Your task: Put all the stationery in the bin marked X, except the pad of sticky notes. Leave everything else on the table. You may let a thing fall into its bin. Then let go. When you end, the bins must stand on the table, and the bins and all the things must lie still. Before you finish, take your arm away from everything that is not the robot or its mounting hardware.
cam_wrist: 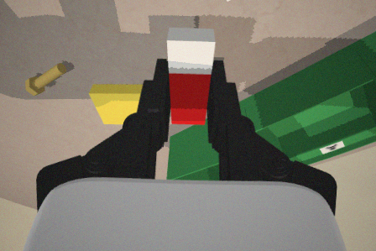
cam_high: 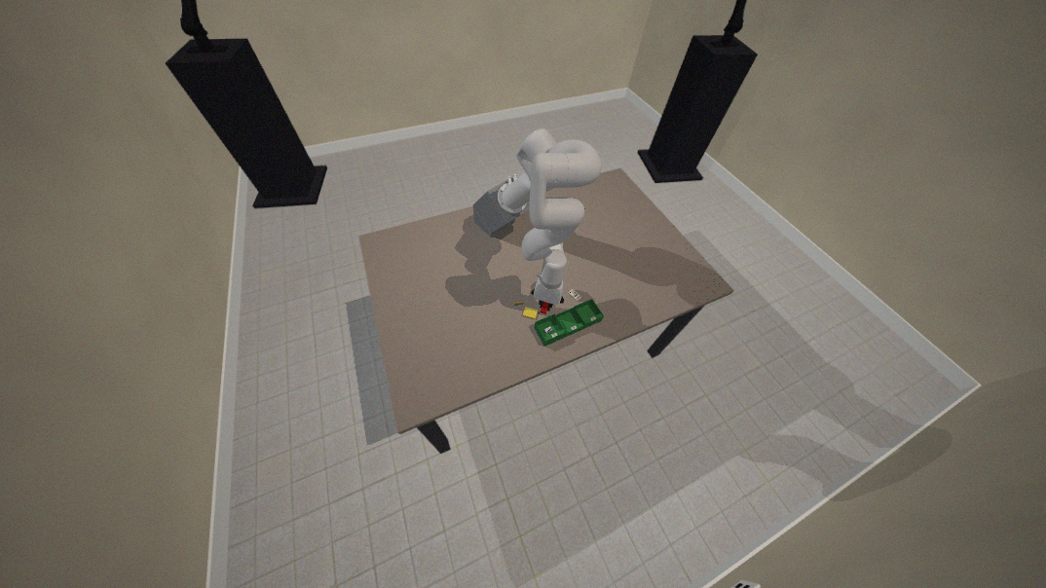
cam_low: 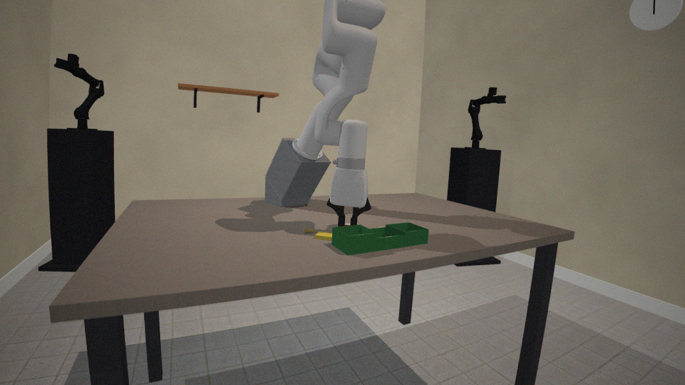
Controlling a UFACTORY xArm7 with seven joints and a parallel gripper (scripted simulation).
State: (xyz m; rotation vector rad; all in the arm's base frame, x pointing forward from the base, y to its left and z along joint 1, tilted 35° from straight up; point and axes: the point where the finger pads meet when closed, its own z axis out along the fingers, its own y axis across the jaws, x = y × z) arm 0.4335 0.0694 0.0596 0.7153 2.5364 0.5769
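Now: hand 100 mm short of the grey pencil sharpener and 20 mm above it. Also, from my hand: green bin row: 80 mm to the left, 80 mm ahead, 20 mm below; yellow sticky-note pad: 60 mm to the right, 30 mm below, 20 mm ahead; red eraser: 20 mm below, 10 mm behind.
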